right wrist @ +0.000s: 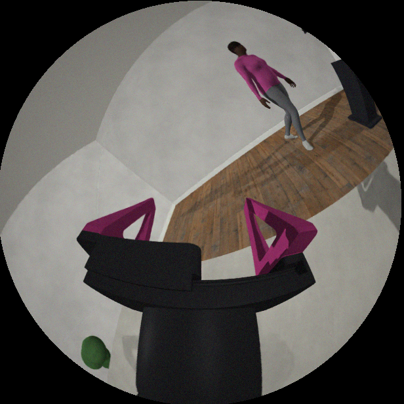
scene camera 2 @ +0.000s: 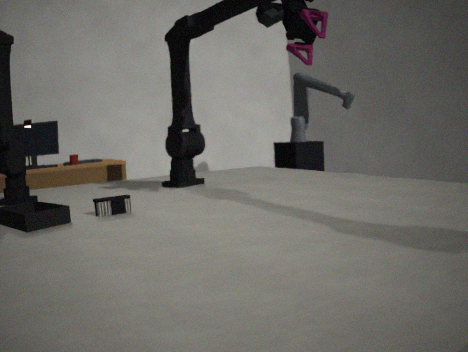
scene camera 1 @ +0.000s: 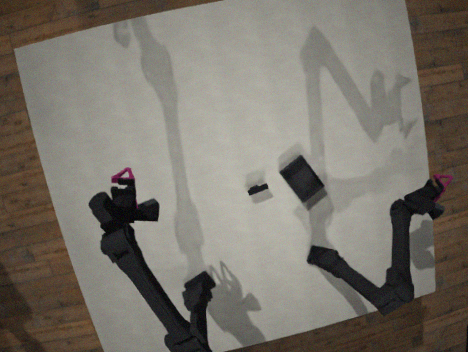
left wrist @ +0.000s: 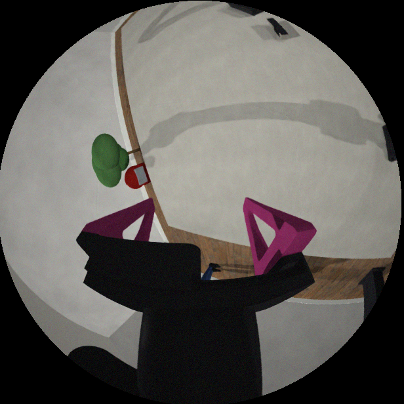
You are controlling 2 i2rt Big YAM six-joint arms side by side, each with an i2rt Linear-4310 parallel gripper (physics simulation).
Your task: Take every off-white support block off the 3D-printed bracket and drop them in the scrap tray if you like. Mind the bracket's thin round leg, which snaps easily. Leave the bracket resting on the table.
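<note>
The dark bracket (scene camera 1: 258, 189) (scene camera 2: 112, 205) (left wrist: 277, 27) stands on the table, left of the scrap tray in scene camera 1. Pale upright strips, apparently off-white supports (scene camera 2: 103, 208), show under its top near both ends in scene camera 2; the thin round leg cannot be told apart. The black scrap tray (scene camera 1: 315, 193) (scene camera 2: 50, 220) (left wrist: 245, 9) sits close by; no blocks can be made out in it. My left gripper (scene camera 1: 123, 176) (scene camera 2: 317, 50) (left wrist: 198, 202) is open and empty, high and well away from the bracket. My right gripper (scene camera 1: 444, 188) (right wrist: 199, 202) is open and empty, far right of the tray.
The pale table top (scene camera 1: 240, 100) (scene camera 2: 250, 280) carries long arm shadows. My right arm (scene camera 1: 400, 240) bends around beyond the tray's right side. My left arm (scene camera 1: 150, 280) reaches up at the left. A desk with a monitor (scene camera 2: 42, 137) and another grey robot arm (scene camera 2: 300, 100) stand in the background.
</note>
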